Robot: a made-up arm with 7 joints.
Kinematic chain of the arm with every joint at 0, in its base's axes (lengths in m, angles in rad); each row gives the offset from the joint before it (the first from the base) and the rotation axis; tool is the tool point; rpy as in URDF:
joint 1: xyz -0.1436 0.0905 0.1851 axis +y
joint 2: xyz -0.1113 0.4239 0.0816 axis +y
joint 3: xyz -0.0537 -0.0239 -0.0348 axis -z
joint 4: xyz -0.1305 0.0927 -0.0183 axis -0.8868 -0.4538 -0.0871
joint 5: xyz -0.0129 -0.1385 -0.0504 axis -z
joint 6: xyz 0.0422 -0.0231 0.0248 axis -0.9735 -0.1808 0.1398
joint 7: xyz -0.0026 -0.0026 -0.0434 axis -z
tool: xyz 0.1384 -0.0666 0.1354 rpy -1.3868 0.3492 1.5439
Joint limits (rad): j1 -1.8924..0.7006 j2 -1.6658..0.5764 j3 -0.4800..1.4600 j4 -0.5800..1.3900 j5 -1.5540..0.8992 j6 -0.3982..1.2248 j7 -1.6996..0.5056
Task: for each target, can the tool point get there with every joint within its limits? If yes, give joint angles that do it. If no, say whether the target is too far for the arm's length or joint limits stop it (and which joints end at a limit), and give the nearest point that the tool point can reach.
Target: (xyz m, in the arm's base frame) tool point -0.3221 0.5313 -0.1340
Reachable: yes | joints -1.5600 -0.5958 -0.2930 0.9782 -0.2482 0.2151 0.1409
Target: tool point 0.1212 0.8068 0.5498
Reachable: no: joint limits stop it (at a limit: joint 1, joint 2, joint 4) | nearest point 0.0325 0.7627 0.5112 | short by 0.106 m
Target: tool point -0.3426 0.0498 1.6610
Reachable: no: too far | nearest point -0.2286 0.3660 0.7421 | short by 0.979 m
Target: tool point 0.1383 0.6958 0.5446
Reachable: no: joint limits stop it (at a limit: joint 1, joint 2, joint 4, joint 6) | nearest point 0.0522 0.6879 0.5157 | short by 0.091 m
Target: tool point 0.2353 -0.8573 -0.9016
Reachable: no: too far | nearest point -0.0489 0.2598 -0.2570 | short by 1.321 m
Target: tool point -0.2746 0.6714 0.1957
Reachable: yes | joints -0.0221 -1.1362 0.6315 0.5306 -0.5722 0.1071 -1.4793
